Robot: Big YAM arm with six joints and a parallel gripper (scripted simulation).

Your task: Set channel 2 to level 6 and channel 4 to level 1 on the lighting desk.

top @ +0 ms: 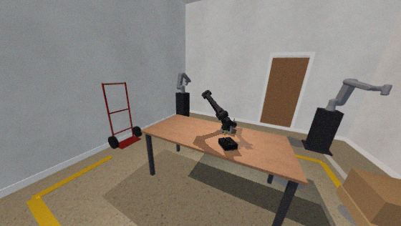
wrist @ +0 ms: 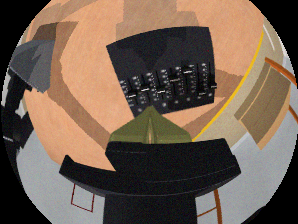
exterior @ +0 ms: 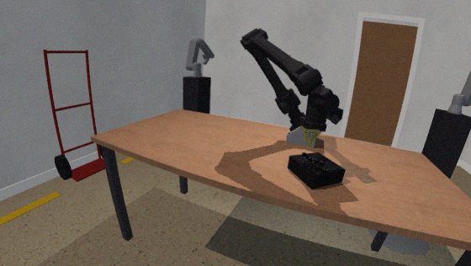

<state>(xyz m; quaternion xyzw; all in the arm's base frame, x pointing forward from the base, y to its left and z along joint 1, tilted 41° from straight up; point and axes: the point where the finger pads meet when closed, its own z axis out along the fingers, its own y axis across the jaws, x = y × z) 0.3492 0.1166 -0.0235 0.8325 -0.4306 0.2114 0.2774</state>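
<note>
My gripper is now 50 mm above the fader cap, 40 mm to the right of it and 20 mm short of it.
</note>
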